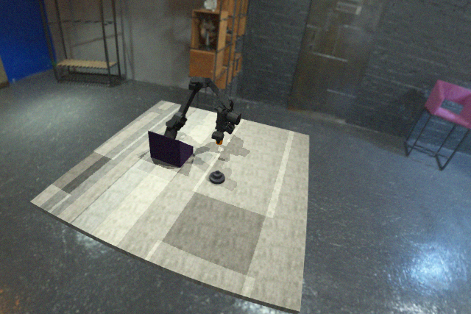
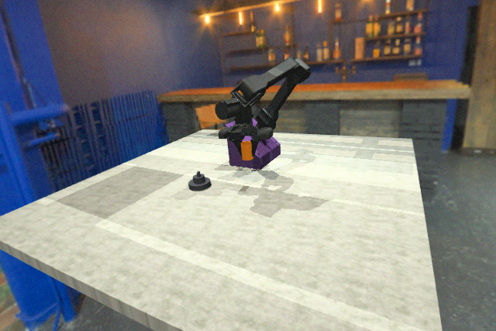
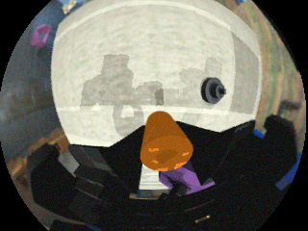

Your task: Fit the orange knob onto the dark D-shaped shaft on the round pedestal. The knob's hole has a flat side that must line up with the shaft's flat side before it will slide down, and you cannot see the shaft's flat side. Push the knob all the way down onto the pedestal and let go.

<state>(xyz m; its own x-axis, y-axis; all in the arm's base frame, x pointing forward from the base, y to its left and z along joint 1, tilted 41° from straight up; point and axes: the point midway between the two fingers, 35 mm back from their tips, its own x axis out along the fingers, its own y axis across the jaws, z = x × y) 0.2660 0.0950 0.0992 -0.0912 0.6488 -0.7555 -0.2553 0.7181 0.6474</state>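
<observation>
The pedestal is 9 cm ahead of my gripper tip, 17 cm to the right of it and 9 cm below it. From my gripper tip the other things lie so: orange knob 2 cm above.
</observation>
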